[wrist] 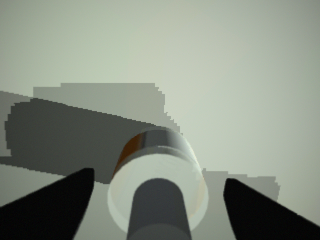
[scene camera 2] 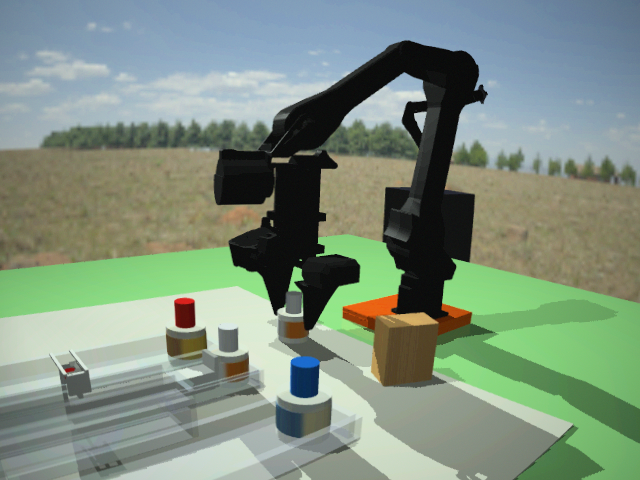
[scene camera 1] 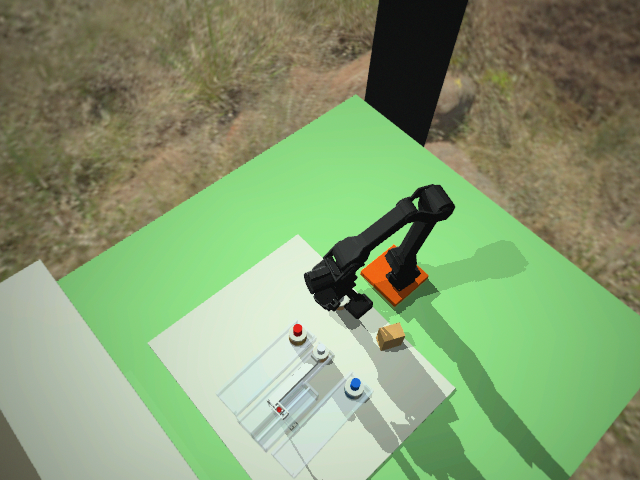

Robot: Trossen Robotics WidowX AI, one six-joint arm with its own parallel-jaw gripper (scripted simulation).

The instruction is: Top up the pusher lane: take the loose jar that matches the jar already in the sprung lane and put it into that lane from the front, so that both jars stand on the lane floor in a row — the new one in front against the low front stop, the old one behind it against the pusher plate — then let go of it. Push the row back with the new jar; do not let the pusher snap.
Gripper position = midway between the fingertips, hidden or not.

My gripper [scene camera 2: 293, 322] is open, holding nothing. I also see a pusher plate [scene camera 2: 78, 381].
My gripper is seen too in the wrist view [wrist: 160, 181] and in scene camera 1 [scene camera 1: 339, 300]. The pusher plate also shows in scene camera 1 [scene camera 1: 312, 362].
